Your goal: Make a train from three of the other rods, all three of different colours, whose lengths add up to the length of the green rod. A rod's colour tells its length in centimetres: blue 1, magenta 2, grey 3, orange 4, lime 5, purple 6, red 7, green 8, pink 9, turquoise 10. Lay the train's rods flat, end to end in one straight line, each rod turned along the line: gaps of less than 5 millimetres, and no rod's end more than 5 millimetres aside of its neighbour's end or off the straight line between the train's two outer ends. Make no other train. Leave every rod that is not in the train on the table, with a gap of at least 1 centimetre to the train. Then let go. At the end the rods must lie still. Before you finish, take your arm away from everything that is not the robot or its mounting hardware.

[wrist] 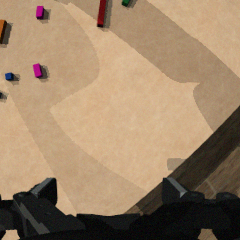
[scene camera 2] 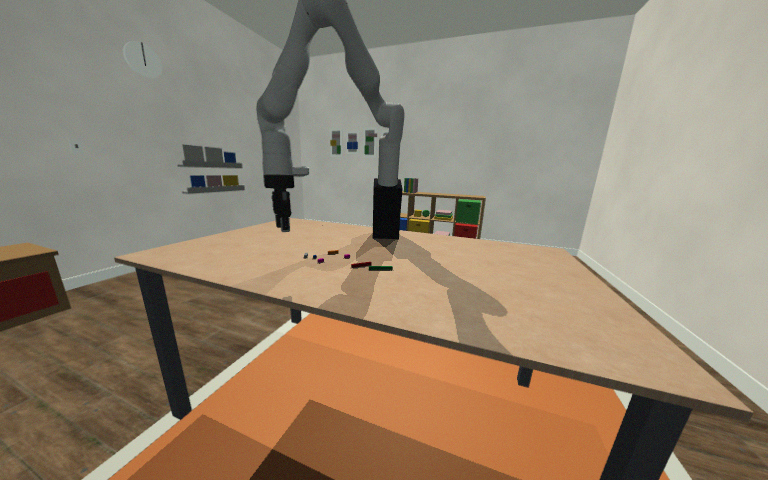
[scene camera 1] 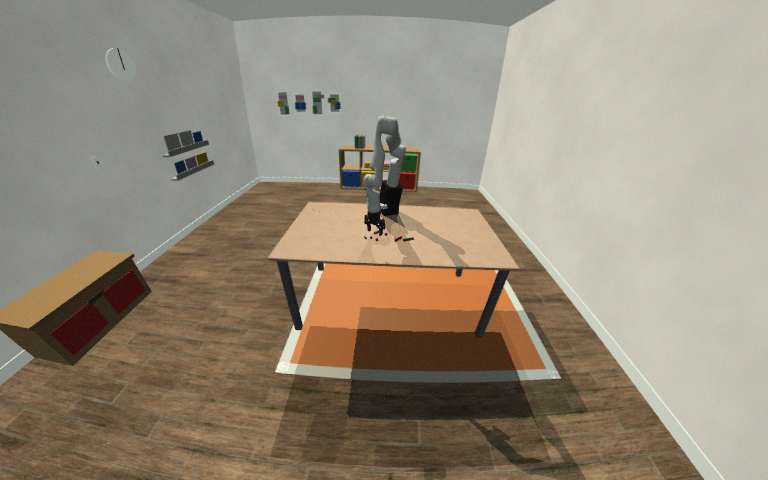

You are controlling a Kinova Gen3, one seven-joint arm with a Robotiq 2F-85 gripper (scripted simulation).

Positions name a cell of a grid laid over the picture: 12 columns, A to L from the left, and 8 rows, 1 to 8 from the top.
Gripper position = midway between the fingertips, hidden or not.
Observation:
I see my gripper (scene camera 2: E4).
My gripper also shows in the wrist view (wrist: F7).

